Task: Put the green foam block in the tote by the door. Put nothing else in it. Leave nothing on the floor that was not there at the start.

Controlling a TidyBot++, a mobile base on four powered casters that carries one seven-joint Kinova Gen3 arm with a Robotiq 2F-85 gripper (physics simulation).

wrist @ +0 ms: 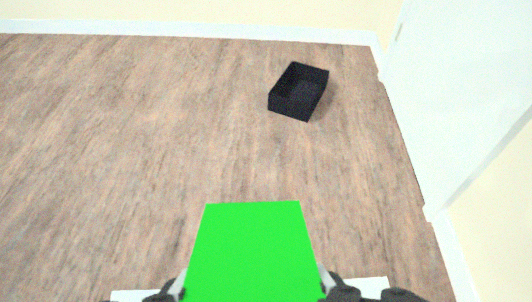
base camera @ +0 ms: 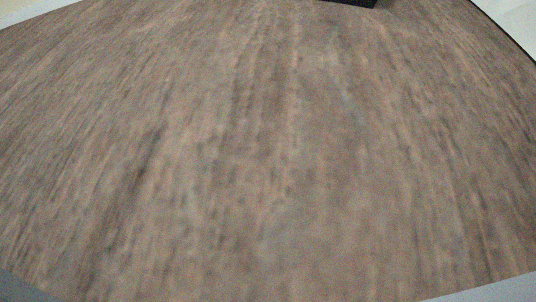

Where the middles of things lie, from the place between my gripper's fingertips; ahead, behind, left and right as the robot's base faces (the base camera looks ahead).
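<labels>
Green foam block (wrist: 255, 244), right at my hand.
</labels>
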